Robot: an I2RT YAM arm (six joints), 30 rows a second.
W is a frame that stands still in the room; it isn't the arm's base.
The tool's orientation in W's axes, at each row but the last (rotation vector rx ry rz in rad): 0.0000 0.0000 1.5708; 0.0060 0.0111 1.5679; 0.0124 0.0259 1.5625; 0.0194 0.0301 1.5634; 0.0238 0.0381 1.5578; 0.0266 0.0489 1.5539; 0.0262 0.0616 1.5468; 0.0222 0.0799 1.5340; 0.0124 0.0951 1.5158; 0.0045 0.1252 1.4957; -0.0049 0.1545 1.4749; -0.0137 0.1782 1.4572; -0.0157 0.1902 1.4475
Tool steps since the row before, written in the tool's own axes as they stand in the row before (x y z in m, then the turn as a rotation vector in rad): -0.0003 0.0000 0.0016 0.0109 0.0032 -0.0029; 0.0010 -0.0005 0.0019 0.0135 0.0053 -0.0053; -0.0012 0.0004 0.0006 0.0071 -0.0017 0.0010; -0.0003 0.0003 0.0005 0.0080 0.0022 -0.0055; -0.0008 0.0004 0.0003 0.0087 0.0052 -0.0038; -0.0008 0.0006 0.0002 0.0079 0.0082 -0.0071; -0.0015 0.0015 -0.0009 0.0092 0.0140 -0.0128; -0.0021 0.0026 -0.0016 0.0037 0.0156 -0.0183; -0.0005 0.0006 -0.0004 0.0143 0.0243 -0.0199; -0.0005 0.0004 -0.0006 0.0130 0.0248 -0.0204; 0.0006 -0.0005 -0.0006 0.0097 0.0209 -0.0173; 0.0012 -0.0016 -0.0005 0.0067 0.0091 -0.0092; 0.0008 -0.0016 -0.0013 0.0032 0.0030 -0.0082
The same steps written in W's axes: 0.0000 -0.0003 0.0016 -0.0032 0.0109 -0.0029; 0.0005 0.0010 0.0019 -0.0053 0.0135 -0.0053; -0.0004 -0.0012 0.0006 0.0018 0.0071 0.0009; -0.0003 -0.0003 0.0005 -0.0023 0.0080 -0.0055; -0.0004 -0.0008 0.0003 -0.0052 0.0087 -0.0037; -0.0006 -0.0008 0.0002 -0.0084 0.0079 -0.0068; -0.0016 -0.0015 -0.0008 -0.0145 0.0093 -0.0122; -0.0028 -0.0021 -0.0013 -0.0166 0.0036 -0.0174; -0.0007 -0.0005 -0.0003 -0.0249 0.0146 -0.0190; -0.0005 -0.0005 -0.0005 -0.0255 0.0133 -0.0193; 0.0005 0.0005 -0.0007 -0.0216 0.0100 -0.0163; 0.0016 0.0009 -0.0008 -0.0093 0.0066 -0.0090; 0.0015 0.0004 -0.0016 -0.0036 0.0025 -0.0082
